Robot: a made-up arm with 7 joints. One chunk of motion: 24 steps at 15 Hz.
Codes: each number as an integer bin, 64 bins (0 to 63) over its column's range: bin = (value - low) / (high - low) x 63, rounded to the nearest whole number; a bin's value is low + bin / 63 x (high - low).
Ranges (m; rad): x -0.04..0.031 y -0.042..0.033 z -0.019..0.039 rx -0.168..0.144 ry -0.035..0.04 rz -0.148..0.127
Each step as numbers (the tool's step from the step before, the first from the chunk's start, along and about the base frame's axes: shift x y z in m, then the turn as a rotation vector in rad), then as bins.
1 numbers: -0.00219 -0.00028 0.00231 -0.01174 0.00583 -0.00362
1 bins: 34 35 23 32 34 33
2 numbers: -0.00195 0.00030 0.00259 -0.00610 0.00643 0.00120
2 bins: 34 36 23 33 35 34
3 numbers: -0.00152 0.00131 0.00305 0.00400 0.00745 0.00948
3 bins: 34 36 24 35 36 36
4 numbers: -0.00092 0.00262 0.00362 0.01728 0.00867 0.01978
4 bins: 35 37 25 37 37 38
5 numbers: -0.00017 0.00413 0.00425 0.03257 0.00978 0.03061
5 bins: 35 39 25 40 38 41
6 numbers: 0.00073 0.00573 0.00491 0.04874 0.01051 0.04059
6 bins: 36 40 26 44 38 43
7 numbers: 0.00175 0.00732 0.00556 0.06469 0.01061 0.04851
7 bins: 37 41 27 47 38 45
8 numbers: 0.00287 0.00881 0.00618 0.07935 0.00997 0.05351
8 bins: 38 43 27 50 38 46
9 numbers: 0.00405 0.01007 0.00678 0.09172 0.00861 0.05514
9 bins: 39 44 28 52 37 47
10 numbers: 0.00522 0.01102 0.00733 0.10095 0.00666 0.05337
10 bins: 40 45 29 54 35 46
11 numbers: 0.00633 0.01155 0.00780 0.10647 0.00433 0.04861
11 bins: 41 45 29 55 33 45
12 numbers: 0.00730 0.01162 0.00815 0.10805 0.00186 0.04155
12 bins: 42 45 29 56 31 43
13 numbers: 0.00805 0.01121 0.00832 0.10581 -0.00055 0.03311
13 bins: 43 45 30 55 29 41
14 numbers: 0.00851 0.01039 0.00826 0.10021 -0.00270 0.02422
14 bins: 43 44 30 54 27 39
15 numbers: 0.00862 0.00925 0.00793 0.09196 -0.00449 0.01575
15 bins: 43 43 29 52 26 38
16 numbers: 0.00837 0.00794 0.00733 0.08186 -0.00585 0.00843
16 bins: 43 42 29 50 24 36
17 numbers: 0.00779 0.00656 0.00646 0.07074 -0.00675 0.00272
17 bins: 42 41 28 48 24 35
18 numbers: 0.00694 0.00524 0.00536 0.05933 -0.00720 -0.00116
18 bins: 42 40 26 46 23 34
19 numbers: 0.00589 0.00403 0.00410 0.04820 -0.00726 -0.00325
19 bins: 41 39 25 44 23 33
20 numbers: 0.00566 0.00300 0.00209 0.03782 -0.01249 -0.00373
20 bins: 41 38 23 42 19 33
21 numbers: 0.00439 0.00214 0.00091 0.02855 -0.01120 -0.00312
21 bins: 39 37 22 40 20 33
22 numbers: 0.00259 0.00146 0.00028 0.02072 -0.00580 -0.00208
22 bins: 38 37 21 38 25 33
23 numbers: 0.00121 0.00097 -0.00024 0.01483 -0.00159 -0.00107
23 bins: 37 36 20 37 28 34
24 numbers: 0.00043 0.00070 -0.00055 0.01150 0.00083 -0.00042
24 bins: 36 36 20 36 30 34
